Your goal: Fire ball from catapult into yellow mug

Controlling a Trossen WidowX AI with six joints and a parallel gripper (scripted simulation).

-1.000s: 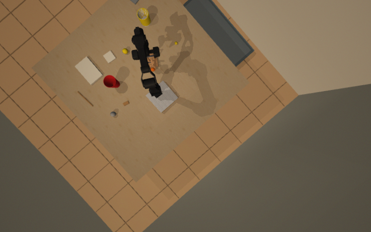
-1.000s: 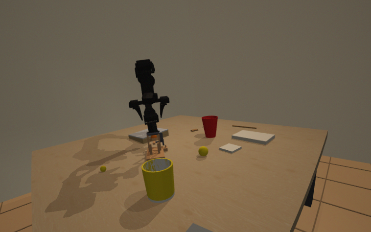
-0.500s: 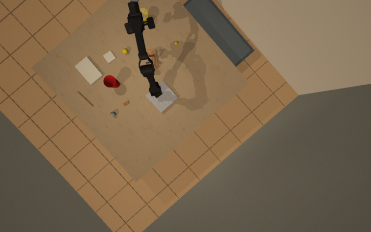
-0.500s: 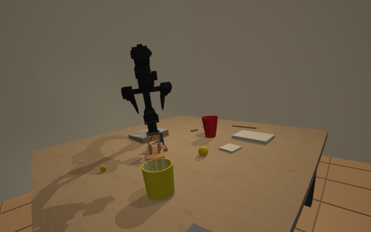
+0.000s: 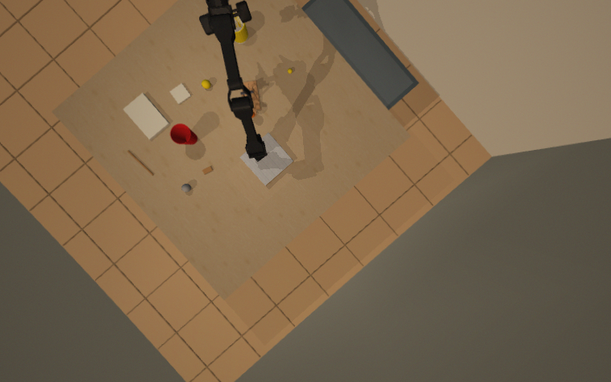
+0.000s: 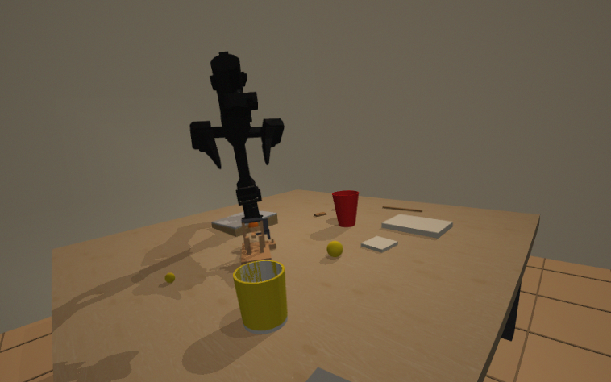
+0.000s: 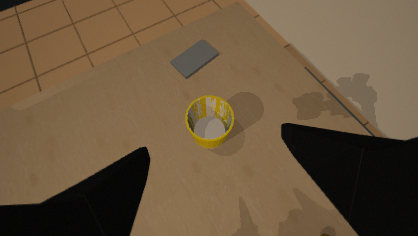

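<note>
The orange ball lies 29 cm behind my gripper tip, 22 cm below it and 16 cm to the left of it. The rest, counted from my gripper tip: yellow mug 25 cm below, 8 cm ahead, 4 cm to the right; then wooden catapult 23 cm below, 23 cm behind, 14 cm to the left; then larger yellow ball 26 cm below, 25 cm to the left, 2 cm behind.
</note>
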